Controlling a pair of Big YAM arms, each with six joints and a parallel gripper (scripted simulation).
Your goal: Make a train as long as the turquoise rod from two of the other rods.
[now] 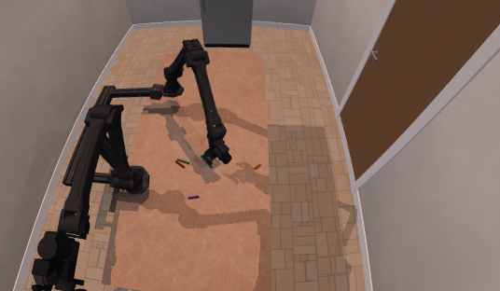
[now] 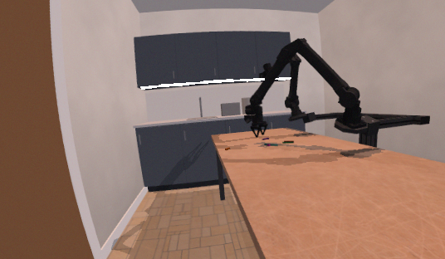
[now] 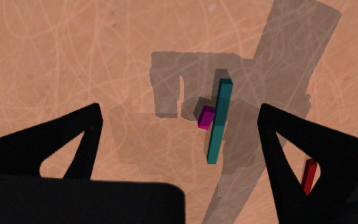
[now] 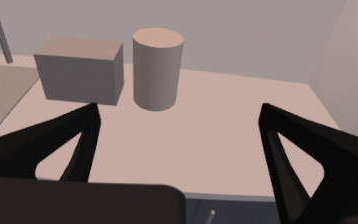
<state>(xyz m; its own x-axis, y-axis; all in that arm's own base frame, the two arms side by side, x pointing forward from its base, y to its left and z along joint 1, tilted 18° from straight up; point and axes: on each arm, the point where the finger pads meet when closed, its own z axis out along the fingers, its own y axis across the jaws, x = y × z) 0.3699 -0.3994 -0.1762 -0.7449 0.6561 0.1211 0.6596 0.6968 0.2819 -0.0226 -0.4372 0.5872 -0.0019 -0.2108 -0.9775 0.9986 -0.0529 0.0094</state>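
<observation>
The orange rod lies 230 mm ahead of my left hand, 70 mm below it and 30 mm to the left of it. Also, from my left hand: red rod: 220 mm behind, 70 mm below, 40 mm to the right; then green rod: 210 mm behind, 70 mm below, 10 mm to the right; then turquoise rod: 70 mm below, 70 mm behind, 10 mm to the left.
</observation>
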